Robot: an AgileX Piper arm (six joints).
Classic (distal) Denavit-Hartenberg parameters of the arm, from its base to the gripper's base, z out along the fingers. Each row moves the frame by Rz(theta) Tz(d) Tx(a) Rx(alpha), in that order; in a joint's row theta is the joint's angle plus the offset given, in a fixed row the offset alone. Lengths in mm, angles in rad.
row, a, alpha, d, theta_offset
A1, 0, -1.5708, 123, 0
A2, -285, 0, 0, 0.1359
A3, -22, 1.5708, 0, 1.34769
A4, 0, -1.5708, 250.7, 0
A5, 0, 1.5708, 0, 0
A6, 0, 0, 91, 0
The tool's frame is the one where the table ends.
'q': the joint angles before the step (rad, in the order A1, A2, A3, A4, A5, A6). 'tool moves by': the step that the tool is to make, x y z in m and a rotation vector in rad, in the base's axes. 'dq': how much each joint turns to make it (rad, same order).
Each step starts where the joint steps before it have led.
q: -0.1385, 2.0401, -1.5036, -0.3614, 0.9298, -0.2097
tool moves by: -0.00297, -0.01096, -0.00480, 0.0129, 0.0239, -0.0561
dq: -0.0277, 0.0133, -0.0050, 0.0104, 0.0238, 0.0174
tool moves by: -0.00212, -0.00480, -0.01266, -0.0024, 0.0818, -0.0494
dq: -0.0076, 0.0397, -0.0168, -0.0099, 0.0693, 0.0261
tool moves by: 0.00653, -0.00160, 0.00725, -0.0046, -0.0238, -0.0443
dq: 0.0000, 0.0105, -0.0484, 0.0001, 0.0268, 0.0377
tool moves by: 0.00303, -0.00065, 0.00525, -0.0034, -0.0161, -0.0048
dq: 0.0000, 0.0000, -0.0214, 0.0000, 0.0062, 0.0029
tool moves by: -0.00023, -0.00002, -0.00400, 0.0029, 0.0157, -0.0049
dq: -0.0001, 0.0092, 0.0000, 0.0012, 0.0078, 0.0020
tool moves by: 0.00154, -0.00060, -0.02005, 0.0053, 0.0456, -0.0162
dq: 0.0000, 0.0473, 0.0000, -0.0037, 0.0042, 0.0174
